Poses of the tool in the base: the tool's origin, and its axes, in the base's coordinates. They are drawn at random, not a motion.
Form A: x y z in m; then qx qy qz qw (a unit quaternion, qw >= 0).
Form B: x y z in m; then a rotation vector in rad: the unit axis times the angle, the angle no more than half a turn. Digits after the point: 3 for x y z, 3 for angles.
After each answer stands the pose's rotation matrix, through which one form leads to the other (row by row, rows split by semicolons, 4 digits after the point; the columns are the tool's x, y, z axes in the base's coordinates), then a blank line. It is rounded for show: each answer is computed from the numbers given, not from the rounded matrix.
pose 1, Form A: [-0.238, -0.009, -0.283, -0.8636, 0.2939, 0.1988, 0.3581]
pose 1, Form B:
[-0.238, -0.009, -0.283, -2.228, 0.758, 0.513]
0.7482 -0.6500 -0.1329; -0.3653 -0.5707 0.7354; -0.5539 -0.5017 -0.6645

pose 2, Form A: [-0.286, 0.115, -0.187, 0.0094, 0.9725, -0.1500, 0.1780]
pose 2, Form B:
[-0.286, 0.115, -0.187, 0.027, 2.751, -0.424]
-0.9365 0.0717 0.3434; -0.0351 0.9548 -0.2951; -0.3490 -0.2884 -0.8916

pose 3, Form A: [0.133, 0.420, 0.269, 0.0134, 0.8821, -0.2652, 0.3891]
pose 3, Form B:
[0.133, 0.420, 0.269, 0.034, 2.243, -0.674]
-0.6968 0.2300 0.6793; -0.1827 0.8590 -0.4783; -0.6936 -0.4574 -0.5565

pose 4, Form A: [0.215, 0.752, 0.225, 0.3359, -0.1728, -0.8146, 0.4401]
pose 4, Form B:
[0.215, 0.752, 0.225, 0.834, -0.429, -2.023]
-0.3869 0.6010 -0.6994; -0.8331 -0.5529 -0.0141; -0.3952 0.5772 0.7146

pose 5, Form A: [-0.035, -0.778, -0.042, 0.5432, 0.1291, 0.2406, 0.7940]
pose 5, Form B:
[-0.035, -0.778, -0.042, 1.168, 0.278, 0.517]
0.8509 -0.2418 0.4664; 0.5223 0.2941 -0.8004; 0.0564 0.9247 0.3766

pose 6, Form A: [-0.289, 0.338, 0.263, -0.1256, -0.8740, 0.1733, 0.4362]
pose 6, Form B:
[-0.289, 0.338, 0.263, -0.313, -2.175, 0.431]
-0.5879 0.0684 -0.8060; 0.3708 0.9084 -0.1934; 0.7190 -0.4125 -0.5594

